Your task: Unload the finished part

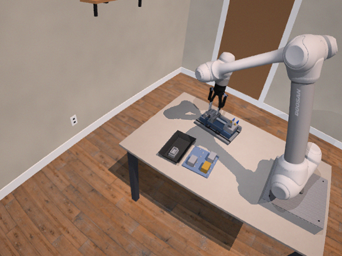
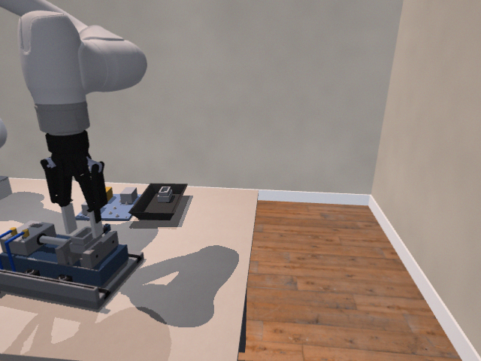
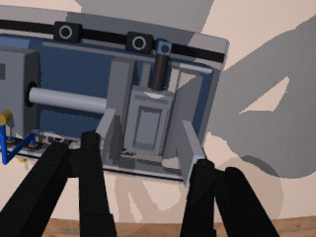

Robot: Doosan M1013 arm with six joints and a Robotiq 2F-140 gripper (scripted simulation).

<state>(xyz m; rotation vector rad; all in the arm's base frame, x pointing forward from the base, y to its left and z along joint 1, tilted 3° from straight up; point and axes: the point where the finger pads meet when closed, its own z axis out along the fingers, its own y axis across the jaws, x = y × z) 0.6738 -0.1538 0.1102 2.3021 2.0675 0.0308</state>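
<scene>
Now: hand 100 mm above the blue vise, 70 mm past it and 10 mm to the right of it. The rest, counted from my hand: blue fixture plate 350 mm to the left, 140 mm below, 130 mm behind; then yellow block 390 mm to the left, 180 mm behind, 120 mm below.
</scene>
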